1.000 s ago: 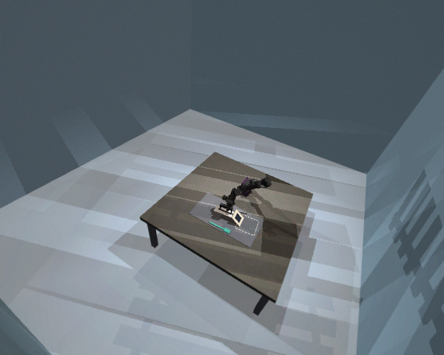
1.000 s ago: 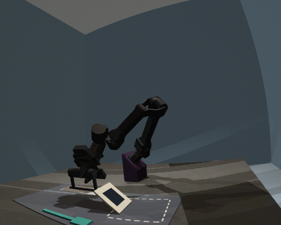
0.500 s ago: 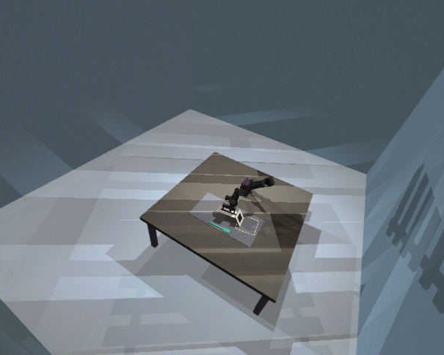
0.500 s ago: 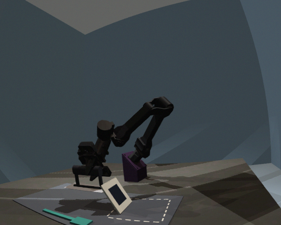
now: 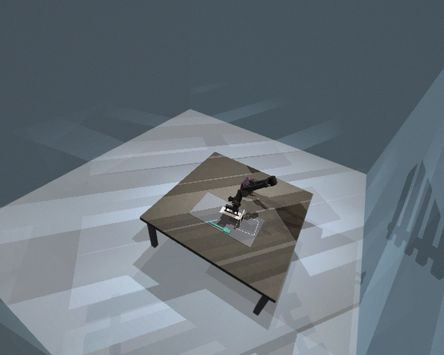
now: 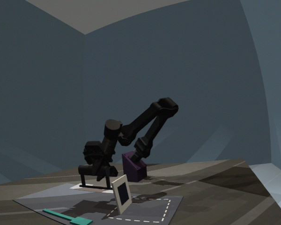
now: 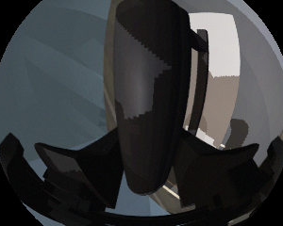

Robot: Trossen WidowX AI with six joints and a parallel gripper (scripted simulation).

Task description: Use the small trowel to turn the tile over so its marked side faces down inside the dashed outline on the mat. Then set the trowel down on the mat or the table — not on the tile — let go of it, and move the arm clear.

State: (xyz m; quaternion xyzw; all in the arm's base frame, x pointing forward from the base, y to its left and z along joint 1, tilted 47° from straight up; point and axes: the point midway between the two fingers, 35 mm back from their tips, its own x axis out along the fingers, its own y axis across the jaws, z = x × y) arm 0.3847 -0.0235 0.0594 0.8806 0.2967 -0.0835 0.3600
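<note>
Right now the tile is 9 cm to the left of my gripper tip, 6 cm below it and 3 cm behind it. The rest, counted from my gripper tip: trowel 3 cm behind, 1 cm below; then grey mat 14 cm below, 5 cm to the right, 2 cm behind; then teal-green flat tool 12 cm ahead, 11 cm below, 4 cm to the right.
</note>
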